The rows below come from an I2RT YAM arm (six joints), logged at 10 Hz.
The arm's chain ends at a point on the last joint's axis. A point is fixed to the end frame.
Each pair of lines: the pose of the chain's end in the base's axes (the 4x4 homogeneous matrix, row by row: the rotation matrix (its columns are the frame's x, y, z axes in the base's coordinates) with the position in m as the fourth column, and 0 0 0 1 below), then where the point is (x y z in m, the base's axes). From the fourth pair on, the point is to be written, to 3 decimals.
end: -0.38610 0.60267 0.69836 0.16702; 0.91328 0.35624 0.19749 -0.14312; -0.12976 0.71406 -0.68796 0.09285; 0 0 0 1
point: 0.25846 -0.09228 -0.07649
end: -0.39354 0.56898 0.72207 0.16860; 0.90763 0.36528 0.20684 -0.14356; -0.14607 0.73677 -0.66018 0.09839; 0 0 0 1
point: 0.26592 -0.09156 -0.06729
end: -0.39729 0.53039 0.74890 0.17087; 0.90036 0.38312 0.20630 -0.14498; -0.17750 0.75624 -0.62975 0.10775; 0 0 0 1
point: 0.27501 -0.09417 -0.05410
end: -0.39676 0.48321 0.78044 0.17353; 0.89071 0.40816 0.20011 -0.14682; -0.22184 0.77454 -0.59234 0.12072; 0 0 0 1
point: 0.286 -0.099 -0.036
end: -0.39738 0.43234 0.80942 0.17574; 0.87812 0.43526 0.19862 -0.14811; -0.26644 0.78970 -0.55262 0.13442; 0 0 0 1
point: 0.296 -0.102 -0.017
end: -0.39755 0.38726 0.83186 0.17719; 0.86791 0.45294 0.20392 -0.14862; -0.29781 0.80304 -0.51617 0.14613; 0 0 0 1
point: 0.304 -0.103 0.000
